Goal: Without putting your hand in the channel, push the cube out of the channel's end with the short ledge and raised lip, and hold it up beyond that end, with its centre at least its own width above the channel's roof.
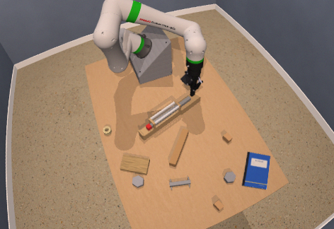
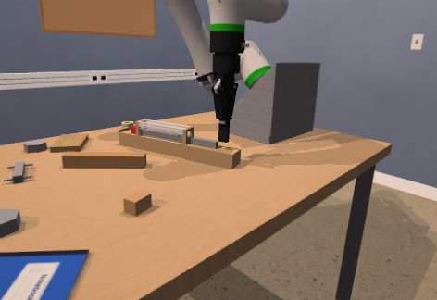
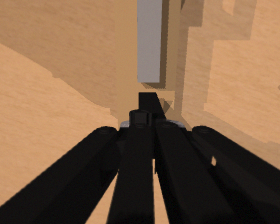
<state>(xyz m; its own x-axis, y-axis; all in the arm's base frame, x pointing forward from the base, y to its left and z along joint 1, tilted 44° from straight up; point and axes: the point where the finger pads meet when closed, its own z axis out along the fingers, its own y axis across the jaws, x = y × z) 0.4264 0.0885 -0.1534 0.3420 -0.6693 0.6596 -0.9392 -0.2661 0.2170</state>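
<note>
Right now my hand is 31 cm to the left of the red cube, 11 cm short of it and 5 cm above it. From my hand the other things lie so: channel 20 cm to the right, 7 cm ahead, 5 cm below; grey rod 9 cm to the right, 5 cm below, 3 cm ahead; long wooden block 28 cm ahead, 20 cm to the right, 8 cm below.
</note>
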